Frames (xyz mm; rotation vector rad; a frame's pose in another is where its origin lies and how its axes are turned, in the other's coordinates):
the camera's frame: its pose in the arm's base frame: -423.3 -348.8 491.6 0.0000 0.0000 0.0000
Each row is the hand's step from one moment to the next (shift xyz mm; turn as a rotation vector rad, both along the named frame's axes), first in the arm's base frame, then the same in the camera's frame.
Working: the arm's base frame: its pose in the camera's frame: 423.3 348.8 -491.6 0.0000 0.0000 0.0000

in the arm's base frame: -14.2 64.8 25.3 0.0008 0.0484 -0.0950
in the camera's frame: -14.2 64.8 25.3 0.0008 0.0484 -0.0950
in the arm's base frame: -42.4 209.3 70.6 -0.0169 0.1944 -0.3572
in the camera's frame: -42.4 209.3 70.6 -0.0169 0.1944 -0.3572
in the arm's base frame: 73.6 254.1 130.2 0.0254 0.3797 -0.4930
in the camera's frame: 73.6 254.1 130.2 0.0254 0.3797 -0.4930
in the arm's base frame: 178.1 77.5 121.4 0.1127 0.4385 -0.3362
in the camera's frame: 178.1 77.5 121.4 0.1127 0.4385 -0.3362
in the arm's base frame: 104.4 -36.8 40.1 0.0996 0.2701 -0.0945
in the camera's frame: 104.4 -36.8 40.1 0.0996 0.2701 -0.0945
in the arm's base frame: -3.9 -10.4 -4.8 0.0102 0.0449 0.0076
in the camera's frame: -3.9 -10.4 -4.8 0.0102 0.0449 0.0076
